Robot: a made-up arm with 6 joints. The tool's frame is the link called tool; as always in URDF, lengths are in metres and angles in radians.
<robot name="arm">
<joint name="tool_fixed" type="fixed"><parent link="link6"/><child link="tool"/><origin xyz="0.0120 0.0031 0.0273" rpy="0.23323 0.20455 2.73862"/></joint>
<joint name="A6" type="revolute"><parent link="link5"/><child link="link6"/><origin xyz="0.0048 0.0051 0.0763" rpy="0.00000 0.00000 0.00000"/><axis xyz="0 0 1"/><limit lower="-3.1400" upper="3.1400"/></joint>
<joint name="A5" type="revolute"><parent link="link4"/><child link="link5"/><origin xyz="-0.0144 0.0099 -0.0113" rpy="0.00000 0.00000 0.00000"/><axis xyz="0 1 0"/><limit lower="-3.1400" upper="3.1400"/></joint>
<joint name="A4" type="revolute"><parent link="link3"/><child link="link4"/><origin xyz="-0.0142 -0.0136 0.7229" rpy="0.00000 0.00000 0.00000"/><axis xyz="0 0 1"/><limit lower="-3.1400" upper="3.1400"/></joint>
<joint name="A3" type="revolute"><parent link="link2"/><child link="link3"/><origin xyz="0.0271 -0.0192 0.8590" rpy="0.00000 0.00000 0.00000"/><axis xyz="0 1 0"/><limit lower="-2.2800" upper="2.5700"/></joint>
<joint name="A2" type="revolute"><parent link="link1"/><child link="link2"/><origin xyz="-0.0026 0.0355 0.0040" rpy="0.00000 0.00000 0.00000"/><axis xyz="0 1 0"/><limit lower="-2.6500" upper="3.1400"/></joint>
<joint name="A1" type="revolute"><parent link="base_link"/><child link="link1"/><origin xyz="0.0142 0.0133 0.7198" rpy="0.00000 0.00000 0.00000"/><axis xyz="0 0 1"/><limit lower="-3.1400" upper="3.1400"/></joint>
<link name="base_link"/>
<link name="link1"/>
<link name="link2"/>
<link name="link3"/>
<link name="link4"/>
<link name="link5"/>
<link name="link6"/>
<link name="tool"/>
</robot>
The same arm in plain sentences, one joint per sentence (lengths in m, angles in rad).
The arm has six revolute joints in a row. What follows holds with every joint at zero, and every direction is one of the base frame's. Joint 1 is mounted 0.0142 m along +x and 0.0133 m along +y and 0.7198 m along +z from the base frame's origin and rotates about +z, from -3.14 to 3.14 rad. Joint 2 is mounted 0.0026 m along -x and 0.0355 m along +y and 0.004 m along +z from joint 1 and rotates about +y, from -2.65 to 3.14 rad. Joint 3 is mounted 0.0271 m along +x and 0.0192 m along -y and 0.859 m along +z from joint 2 and rotates about +y, from -2.28 to 2.57 rad. Joint 4 is mounted 0.0142 m along -x and 0.0136 m along -y and 0.7229 m along +z from joint 3 and rotates about +z, from -3.14 to 3.14 rad. Joint 5 is mounted 0.0144 m along -x and 0.0099 m along +y and 0.0113 m along -z from joint 4 and rotates about +y, from -3.14 to 3.14 rad. Joint 6 is mounted 0.0048 m along +x and 0.0051 m along +y and 0.0763 m along +z from joint 5 and rotates about +z, from -3.14 to 3.14 rad. The tool frame, which is the frame that the pose is given for, is mounted 0.012 m along +x and 0.0031 m along +y and 0.0273 m along +z from joint 6; its axes are the base frame's turned by roll 0.2332, pitch 0.2046 and yaw 2.7386 rad (as in URDF: about the fixed x, then y, then z).
